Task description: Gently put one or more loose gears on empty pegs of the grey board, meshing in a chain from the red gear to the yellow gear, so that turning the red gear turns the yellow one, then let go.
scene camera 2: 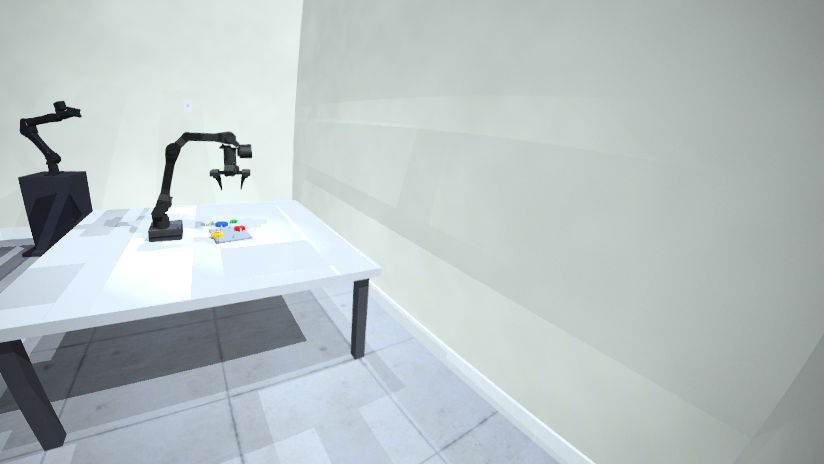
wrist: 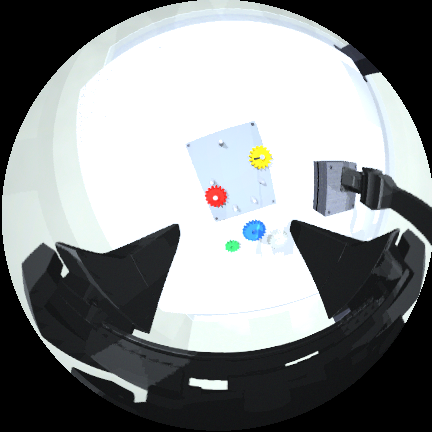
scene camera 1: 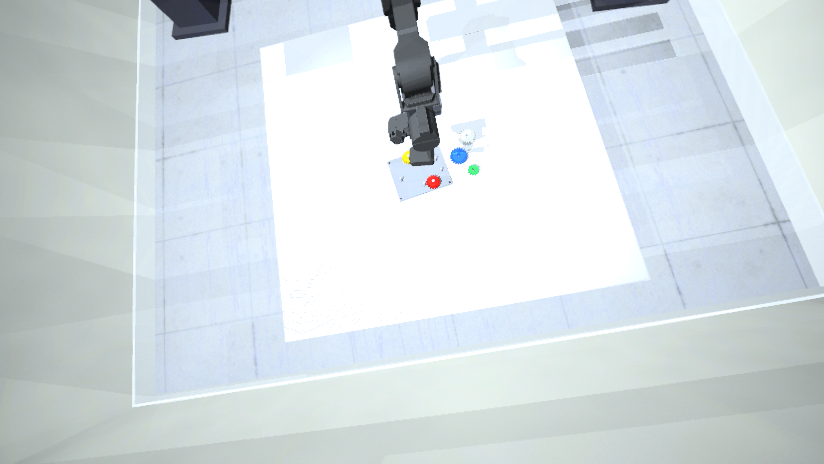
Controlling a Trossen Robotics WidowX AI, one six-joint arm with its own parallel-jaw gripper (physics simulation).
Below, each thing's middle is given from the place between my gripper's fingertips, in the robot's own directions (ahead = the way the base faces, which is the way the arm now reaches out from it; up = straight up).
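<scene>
Where is the grey board (scene camera 1: 413,177)? It lies 220 mm below my hand, 20 mm behind it and 20 mm to the right of it.
</scene>
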